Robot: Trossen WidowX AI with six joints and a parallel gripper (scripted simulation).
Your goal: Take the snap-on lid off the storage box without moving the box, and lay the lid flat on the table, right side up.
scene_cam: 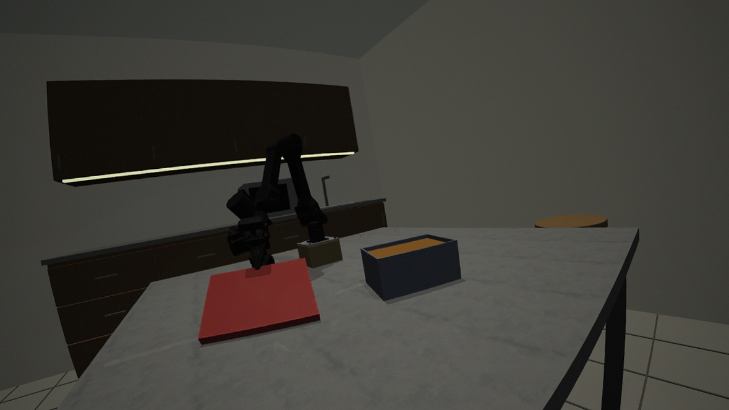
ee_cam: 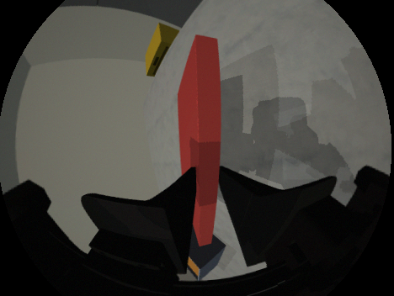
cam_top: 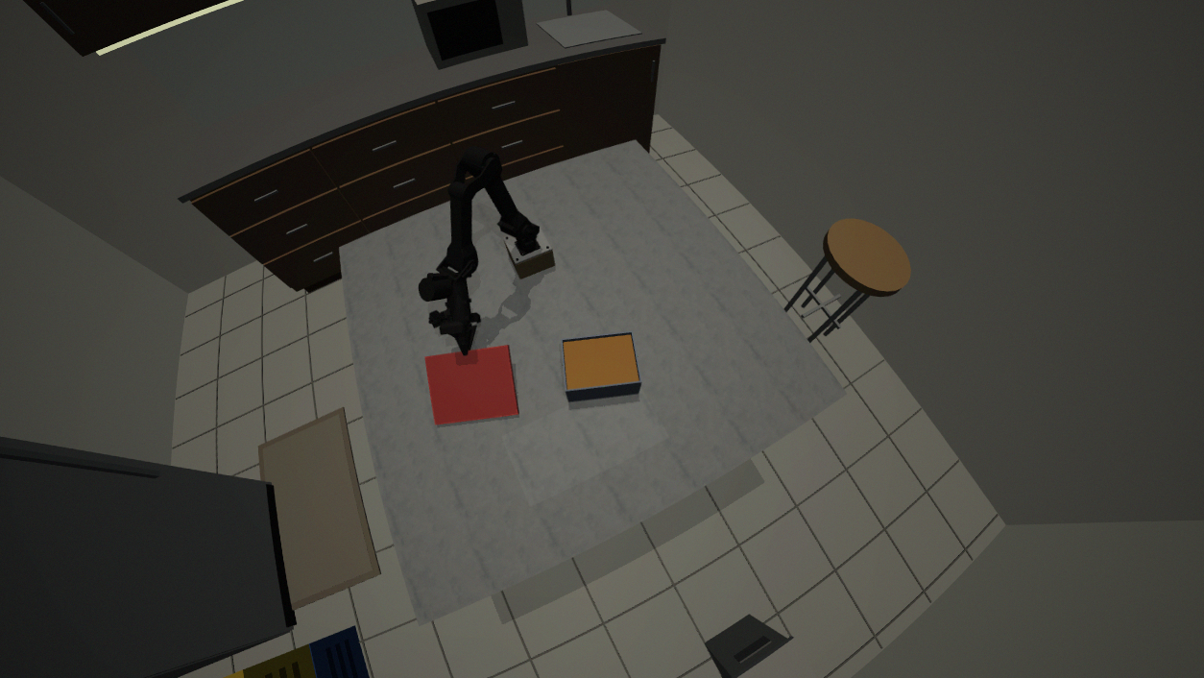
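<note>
Right now my gripper tip is 7 cm short of the red lid, 3 cm to the left of it and 3 cm above it. Also, from my gripper tip: storage box: 19 cm ahead, 30 cm to the left, 4 cm below.
</note>
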